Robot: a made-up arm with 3 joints.
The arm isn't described. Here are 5 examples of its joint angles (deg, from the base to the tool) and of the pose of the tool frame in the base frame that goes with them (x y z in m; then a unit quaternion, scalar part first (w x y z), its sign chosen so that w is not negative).
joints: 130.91 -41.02 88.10
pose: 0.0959 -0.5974 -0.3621 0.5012 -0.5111 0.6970 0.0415
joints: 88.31 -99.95 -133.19
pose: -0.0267 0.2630 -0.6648 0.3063 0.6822 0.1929 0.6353
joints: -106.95 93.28 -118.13
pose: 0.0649 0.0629 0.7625 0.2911 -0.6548 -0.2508 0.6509
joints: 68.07 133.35 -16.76
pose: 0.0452 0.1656 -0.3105 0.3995 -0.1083 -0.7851 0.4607
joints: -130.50 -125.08 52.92
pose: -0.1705 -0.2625 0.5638 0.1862 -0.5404 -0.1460 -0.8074
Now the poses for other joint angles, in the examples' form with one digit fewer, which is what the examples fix.
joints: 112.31 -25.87 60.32
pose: 0.144 -0.364 -0.439 0.563 -0.637 0.514 0.112
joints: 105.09 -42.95 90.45
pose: 0.088 -0.362 -0.590 0.605 -0.362 0.681 0.197
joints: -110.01 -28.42 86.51
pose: 0.132 -0.092 0.758 0.267 0.675 -0.442 0.527
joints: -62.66 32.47 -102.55
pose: -0.199 0.454 0.490 0.400 0.499 0.240 -0.731
